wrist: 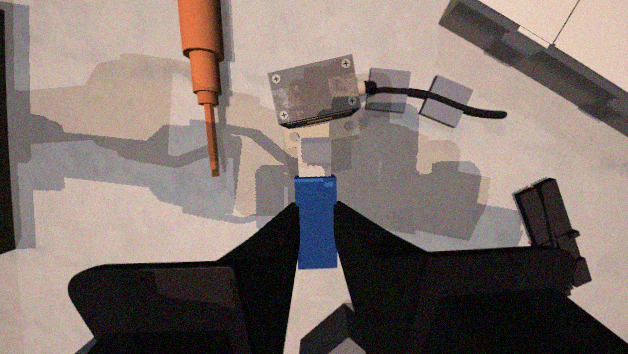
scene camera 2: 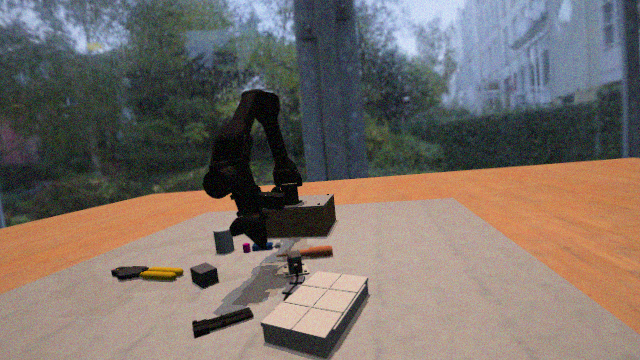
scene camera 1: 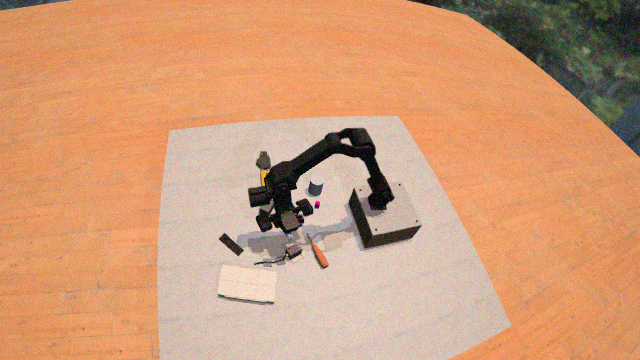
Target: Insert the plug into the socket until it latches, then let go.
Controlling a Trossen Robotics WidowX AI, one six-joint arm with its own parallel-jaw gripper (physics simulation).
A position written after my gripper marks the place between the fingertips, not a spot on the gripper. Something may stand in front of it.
My gripper [scene camera 2: 265,247] holds a blue plug [wrist: 315,187], clear of everything else. The table carries a dark cube [wrist: 341,324] and an orange-handled screwdriver [wrist: 201,35]. Further things: a socket [wrist: 320,99].
My gripper also shows in the wrist view [wrist: 315,209] and in scene camera 1 [scene camera 1: 286,230].
